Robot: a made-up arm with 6 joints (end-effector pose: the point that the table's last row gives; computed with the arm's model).
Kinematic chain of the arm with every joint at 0, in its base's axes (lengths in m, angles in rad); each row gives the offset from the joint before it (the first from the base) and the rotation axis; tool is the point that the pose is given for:
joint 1: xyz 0 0 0.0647 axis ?
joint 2: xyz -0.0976 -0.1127 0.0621 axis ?
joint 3: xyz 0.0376 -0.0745 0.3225 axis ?
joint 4: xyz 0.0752 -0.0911 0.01 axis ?
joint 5: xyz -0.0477 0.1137 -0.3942 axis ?
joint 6: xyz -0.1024 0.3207 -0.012 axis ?
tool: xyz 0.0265 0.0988 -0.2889
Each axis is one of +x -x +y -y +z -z.
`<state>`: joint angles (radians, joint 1 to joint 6).
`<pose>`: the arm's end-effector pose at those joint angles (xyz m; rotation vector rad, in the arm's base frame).
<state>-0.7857 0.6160 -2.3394 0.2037 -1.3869 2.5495</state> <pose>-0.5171 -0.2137 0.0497 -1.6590 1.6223 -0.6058</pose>
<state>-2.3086 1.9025 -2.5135 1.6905 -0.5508 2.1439</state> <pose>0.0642 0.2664 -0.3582 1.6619 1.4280 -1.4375</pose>
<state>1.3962 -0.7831 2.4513 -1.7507 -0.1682 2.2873</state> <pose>0.7439 -0.5666 0.0976 2.7950 0.7546 -0.2599</pose>
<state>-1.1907 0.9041 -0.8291 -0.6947 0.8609 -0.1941</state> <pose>-0.5246 -0.3738 -0.1017 -0.5736 0.3968 2.0227</pose>
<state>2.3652 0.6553 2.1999 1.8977 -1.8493 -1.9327</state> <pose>-0.7907 0.0564 -0.3350 -0.6185 0.1139 0.5874</pose>
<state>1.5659 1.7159 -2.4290 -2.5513 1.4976 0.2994</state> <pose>-1.0047 -0.0757 -0.6181 -0.9285 1.0169 -2.7715</pose>
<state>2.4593 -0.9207 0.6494 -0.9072 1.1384 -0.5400</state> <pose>0.1708 -0.4375 0.3365 -3.0529 0.1153 0.5196</pose>
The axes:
joint 1: +x
joint 2: -y
joint 3: -z
joint 4: -x
joint 5: +z
joint 6: +y

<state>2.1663 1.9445 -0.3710 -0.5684 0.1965 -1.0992</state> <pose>-0.2477 -0.1754 0.5056 -0.3827 2.2187 1.9078</pose>
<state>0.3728 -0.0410 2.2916 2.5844 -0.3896 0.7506</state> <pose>-0.6979 0.2238 0.8368 1.3384 -2.3312 0.8546</pose>
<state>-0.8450 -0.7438 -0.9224 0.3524 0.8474 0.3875</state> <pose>-0.4669 -0.4799 0.4006 -0.6166 1.5205 1.4162</pose>
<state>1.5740 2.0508 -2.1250 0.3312 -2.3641 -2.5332</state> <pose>-0.4062 -0.1003 0.3068 1.1142 0.8450 1.3081</pose>
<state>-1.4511 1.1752 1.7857 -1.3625 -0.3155 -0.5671</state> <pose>-0.4912 0.8119 0.7121 1.3672 -1.9422 -0.0001</pose>
